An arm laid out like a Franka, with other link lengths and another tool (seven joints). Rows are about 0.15 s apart.
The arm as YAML. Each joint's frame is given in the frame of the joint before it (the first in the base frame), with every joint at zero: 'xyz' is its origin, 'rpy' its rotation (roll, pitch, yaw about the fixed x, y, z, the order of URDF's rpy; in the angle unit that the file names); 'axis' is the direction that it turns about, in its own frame. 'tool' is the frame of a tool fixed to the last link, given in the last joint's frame.
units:
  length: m
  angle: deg
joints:
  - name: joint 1
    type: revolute
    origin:
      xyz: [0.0, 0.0, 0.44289]
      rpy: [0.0, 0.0, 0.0]
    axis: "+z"
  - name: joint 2
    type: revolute
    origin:
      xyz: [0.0, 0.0, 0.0]
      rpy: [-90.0, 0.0, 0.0]
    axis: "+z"
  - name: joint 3
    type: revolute
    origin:
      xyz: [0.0, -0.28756, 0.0]
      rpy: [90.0, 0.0, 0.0]
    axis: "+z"
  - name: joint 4
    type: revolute
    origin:
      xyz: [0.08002, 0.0, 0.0]
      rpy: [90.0, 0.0, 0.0]
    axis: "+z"
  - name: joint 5
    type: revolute
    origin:
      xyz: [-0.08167, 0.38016, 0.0]
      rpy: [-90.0, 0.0, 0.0]
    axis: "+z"
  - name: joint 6
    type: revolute
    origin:
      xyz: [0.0, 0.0, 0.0]
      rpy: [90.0, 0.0, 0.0]
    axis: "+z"
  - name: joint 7
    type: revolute
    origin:
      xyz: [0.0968, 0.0, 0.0]
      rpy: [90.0, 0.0, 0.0]
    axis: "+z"
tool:
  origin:
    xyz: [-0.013, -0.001, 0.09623]
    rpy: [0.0, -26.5, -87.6]
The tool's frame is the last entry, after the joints.
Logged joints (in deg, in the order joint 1, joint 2, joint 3, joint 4, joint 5, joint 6, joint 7), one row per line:
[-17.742, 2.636, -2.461, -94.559, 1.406, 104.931, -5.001]
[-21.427, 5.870, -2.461, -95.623, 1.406, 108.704, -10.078]
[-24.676, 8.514, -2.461, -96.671, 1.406, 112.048, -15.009]
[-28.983, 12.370, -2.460, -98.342, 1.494, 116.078, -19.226]
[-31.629, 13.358, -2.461, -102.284, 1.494, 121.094, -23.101]
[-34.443, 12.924, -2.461, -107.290, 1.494, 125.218, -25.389]
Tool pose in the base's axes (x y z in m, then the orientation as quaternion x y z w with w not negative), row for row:
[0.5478, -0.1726, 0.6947, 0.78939, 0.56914, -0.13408, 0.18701]
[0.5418, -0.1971, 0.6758, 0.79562, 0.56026, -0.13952, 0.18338]
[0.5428, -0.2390, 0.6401, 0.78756, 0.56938, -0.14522, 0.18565]
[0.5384, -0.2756, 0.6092, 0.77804, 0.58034, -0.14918, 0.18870]
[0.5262, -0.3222, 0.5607, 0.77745, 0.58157, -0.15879, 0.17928]
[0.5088, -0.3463, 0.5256, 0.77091, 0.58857, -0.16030, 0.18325]
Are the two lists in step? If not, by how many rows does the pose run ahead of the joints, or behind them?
The pose runs 1 row behind the joints: the pose in row i belongs to the joints in row i - 1.
